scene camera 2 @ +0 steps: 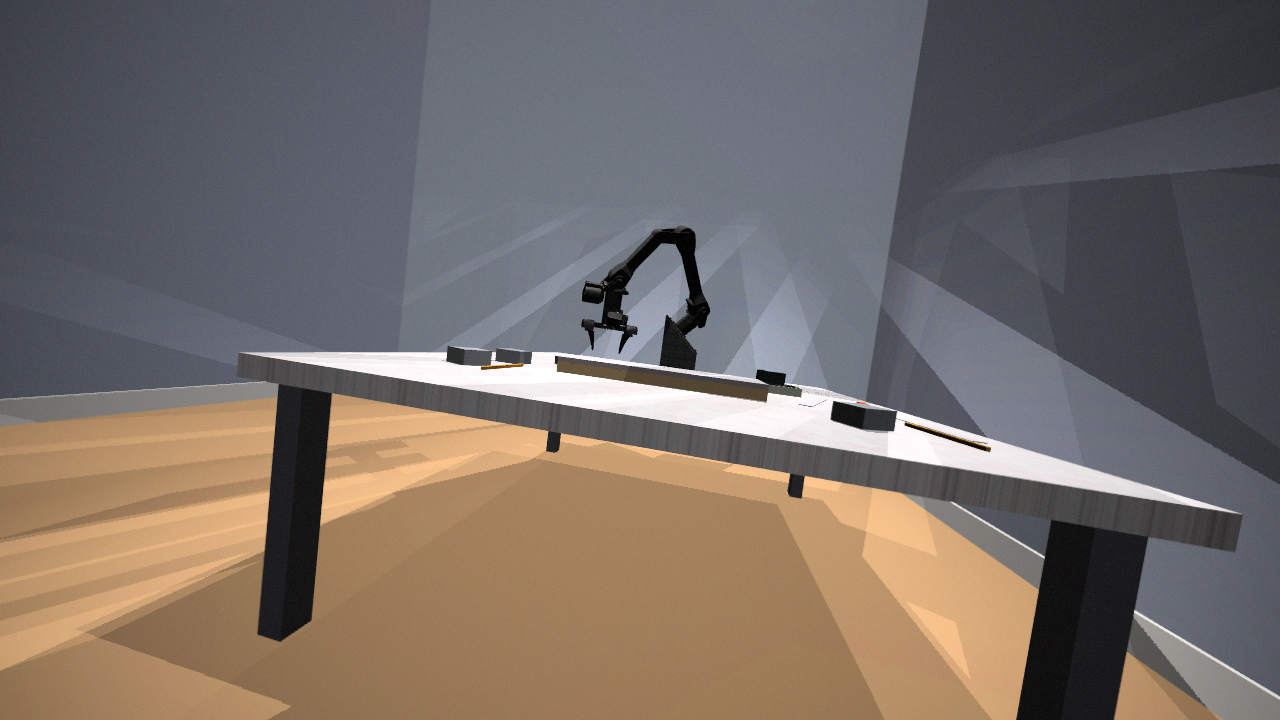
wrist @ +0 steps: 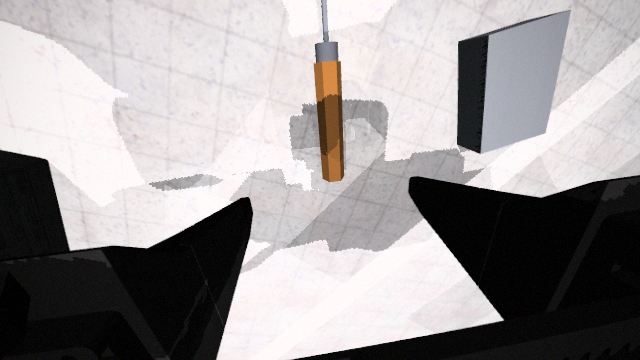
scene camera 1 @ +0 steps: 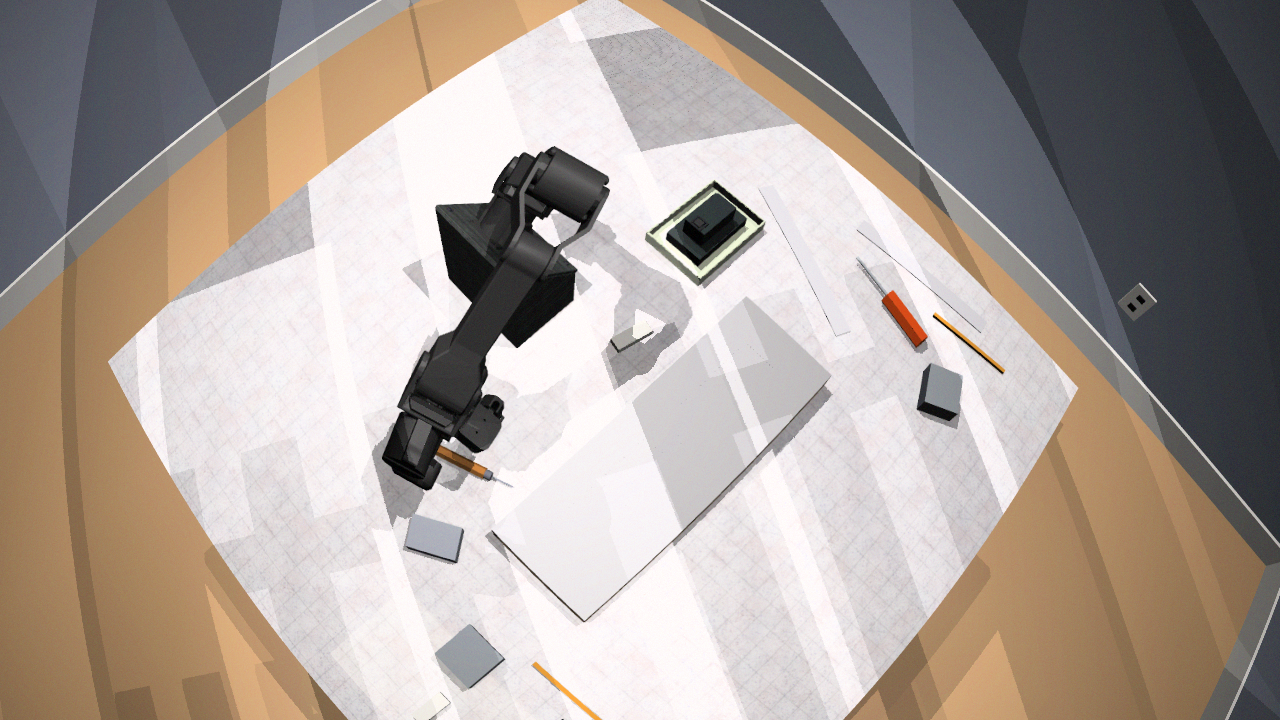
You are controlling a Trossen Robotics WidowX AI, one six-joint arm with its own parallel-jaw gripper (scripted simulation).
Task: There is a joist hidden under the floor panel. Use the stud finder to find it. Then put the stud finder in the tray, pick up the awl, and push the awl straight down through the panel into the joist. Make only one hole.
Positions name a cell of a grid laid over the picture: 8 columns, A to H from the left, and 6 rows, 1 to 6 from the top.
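Scene camera 1 shows the gripper (scene camera 1: C4), open and holding nothing, with an awl (scene camera 1: C4) and a stud finder (scene camera 1: E2). Scene camera 2 also shows the gripper (scene camera 2: D3). In the wrist view the gripper (wrist: E4) is visible; the stud finder is out of frame in the wrist view.
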